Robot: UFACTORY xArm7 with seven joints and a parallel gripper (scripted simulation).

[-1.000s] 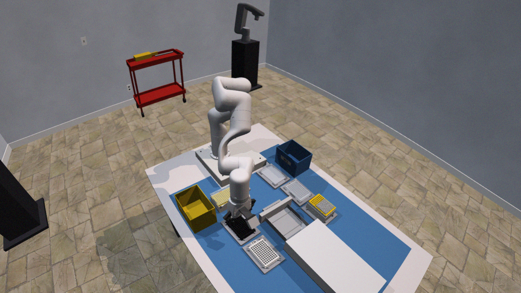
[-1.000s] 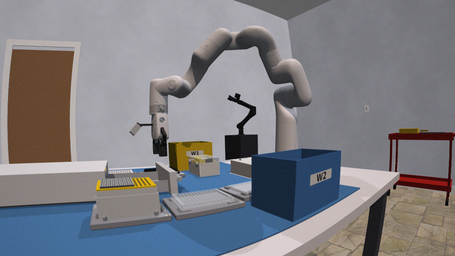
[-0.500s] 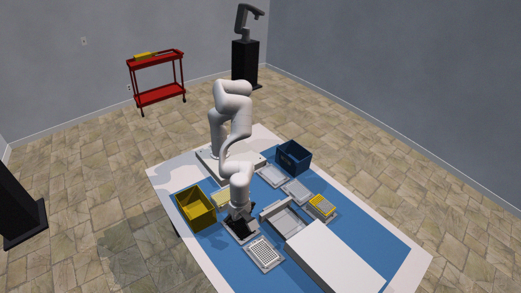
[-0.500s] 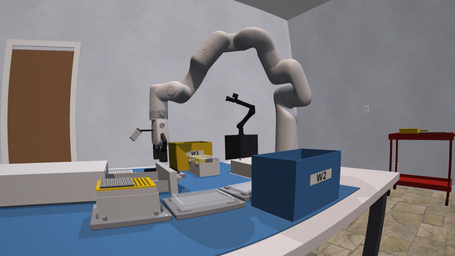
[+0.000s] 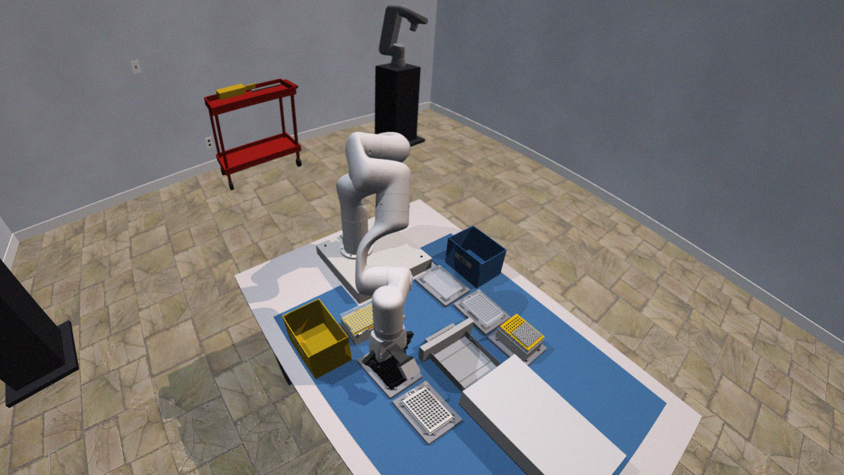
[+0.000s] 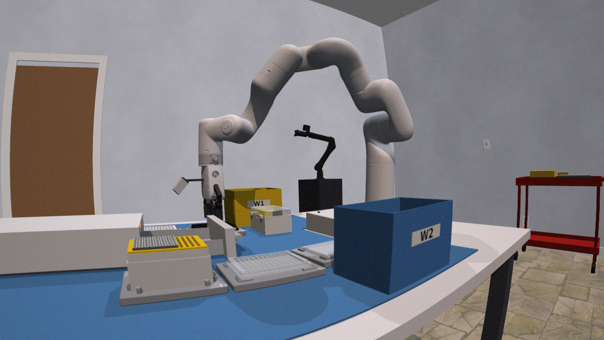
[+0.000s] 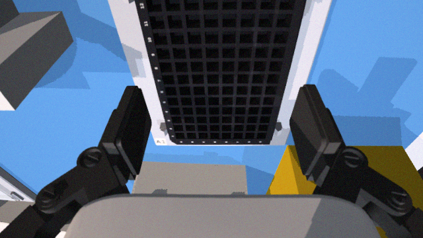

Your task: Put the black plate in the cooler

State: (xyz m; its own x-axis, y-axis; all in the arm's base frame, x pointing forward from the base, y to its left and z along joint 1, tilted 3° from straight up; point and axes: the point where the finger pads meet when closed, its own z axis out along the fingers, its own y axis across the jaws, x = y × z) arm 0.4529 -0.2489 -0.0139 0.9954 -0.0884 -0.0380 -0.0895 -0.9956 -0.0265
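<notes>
Now: the black plate 30 mm below my hand. The rest, counted from my hand: clear lid (170 mm behind, 50 mm to the left, 10 mm above); then nest N4 (50 mm below); then white plate (180 mm ahead, 30 mm below, 20 mm to the right).
</notes>
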